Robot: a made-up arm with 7 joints. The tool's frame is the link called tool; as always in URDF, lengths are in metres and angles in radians.
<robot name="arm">
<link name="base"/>
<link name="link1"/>
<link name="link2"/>
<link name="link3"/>
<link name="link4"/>
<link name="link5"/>
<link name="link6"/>
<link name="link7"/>
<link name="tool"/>
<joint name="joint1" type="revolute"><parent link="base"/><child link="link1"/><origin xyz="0 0 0.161" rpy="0 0 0"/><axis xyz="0 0 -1"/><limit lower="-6.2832" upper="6.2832"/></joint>
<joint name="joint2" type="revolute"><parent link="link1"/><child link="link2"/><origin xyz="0 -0.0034 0.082" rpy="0 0 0"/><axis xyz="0 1 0"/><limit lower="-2.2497" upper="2.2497"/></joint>
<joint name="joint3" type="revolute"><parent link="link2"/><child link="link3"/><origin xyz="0 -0.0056 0.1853" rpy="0 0 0"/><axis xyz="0 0 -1"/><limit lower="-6.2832" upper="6.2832"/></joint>
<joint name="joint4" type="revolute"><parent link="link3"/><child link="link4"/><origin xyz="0 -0.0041 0.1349" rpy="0 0 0"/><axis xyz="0 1 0"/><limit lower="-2.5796" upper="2.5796"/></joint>
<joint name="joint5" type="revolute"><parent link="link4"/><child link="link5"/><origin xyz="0 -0.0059 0.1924" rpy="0 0 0"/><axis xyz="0 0 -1"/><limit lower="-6.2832" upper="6.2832"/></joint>
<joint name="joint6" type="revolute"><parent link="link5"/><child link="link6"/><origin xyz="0 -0.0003 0.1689" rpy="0 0 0"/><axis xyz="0 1 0"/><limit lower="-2.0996" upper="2.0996"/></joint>
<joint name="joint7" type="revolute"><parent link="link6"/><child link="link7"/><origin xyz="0 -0.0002 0.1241" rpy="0 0 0"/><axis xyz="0 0 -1"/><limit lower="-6.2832" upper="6.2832"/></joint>
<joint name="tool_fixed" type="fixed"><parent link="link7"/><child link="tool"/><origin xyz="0 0 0" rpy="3.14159 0 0"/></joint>
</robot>
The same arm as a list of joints. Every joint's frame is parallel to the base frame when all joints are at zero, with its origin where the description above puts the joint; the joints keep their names.
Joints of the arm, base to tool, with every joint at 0 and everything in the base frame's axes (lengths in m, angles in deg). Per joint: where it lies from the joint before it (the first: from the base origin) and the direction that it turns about. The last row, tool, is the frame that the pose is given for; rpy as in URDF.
joint1: axis 0 0 -1 origin 0 0 0.161
joint2: axis 0 1 0 origin 0 -0.0034 0.082
joint3: axis 0 0 -1 origin 0 -0.0056 0.1853
joint4: axis 0 1 0 origin 0 -0.0041 0.1349
joint5: axis 0 0 -1 origin 0 -0.0059 0.1924
joint6: axis 0 1 0 origin 0 -0.0003 0.1689
joint7: axis 0 0 -1 origin 0 -0.0002 0.1241
tool: origin 0 0 0 rpy 180 0 0
Joint limits (deg, base to tool): -360..360 -128.9..128.9 -360..360 -147.8..147.8 -360..360 -120.3..120.3 -360..360

